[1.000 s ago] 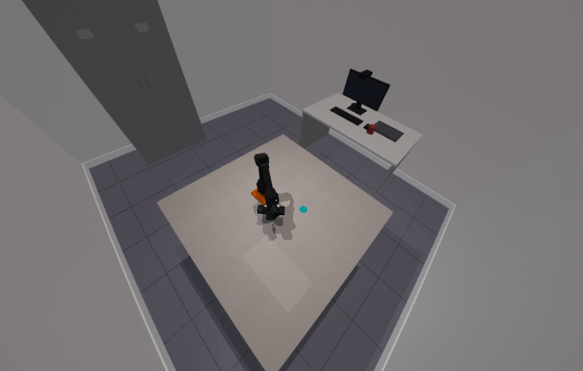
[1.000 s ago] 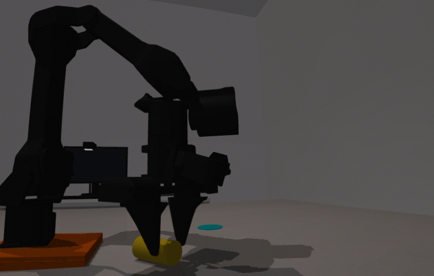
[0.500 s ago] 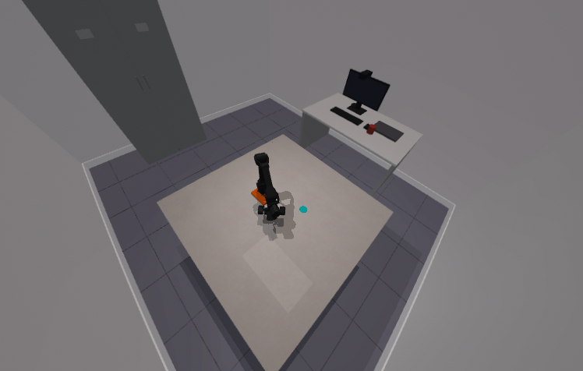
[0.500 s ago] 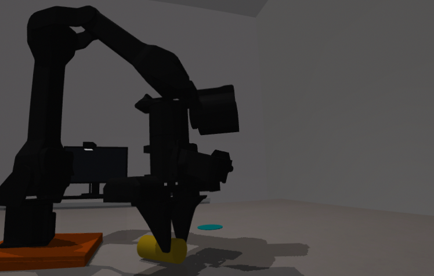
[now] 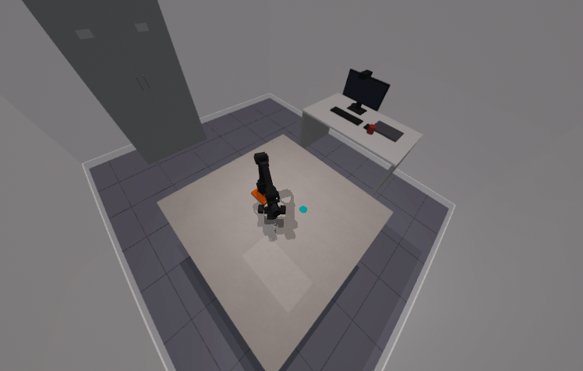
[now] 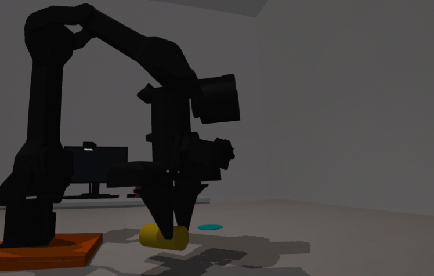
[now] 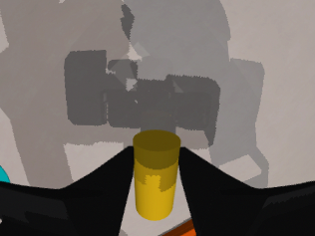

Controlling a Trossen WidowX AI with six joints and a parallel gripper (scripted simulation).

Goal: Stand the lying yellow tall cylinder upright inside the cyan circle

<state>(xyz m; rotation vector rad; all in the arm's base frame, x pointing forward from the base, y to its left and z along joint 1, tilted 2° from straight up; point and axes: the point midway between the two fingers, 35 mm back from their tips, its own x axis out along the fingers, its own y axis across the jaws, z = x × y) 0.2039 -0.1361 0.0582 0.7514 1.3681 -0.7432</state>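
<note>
Right now my gripper tip is 15 cm short of the cyan circle, 20 cm to the right of it and 4 cm above it. From my gripper tip the other things lie so: yellow tall cylinder 1 cm behind, 2 cm to the left.
</note>
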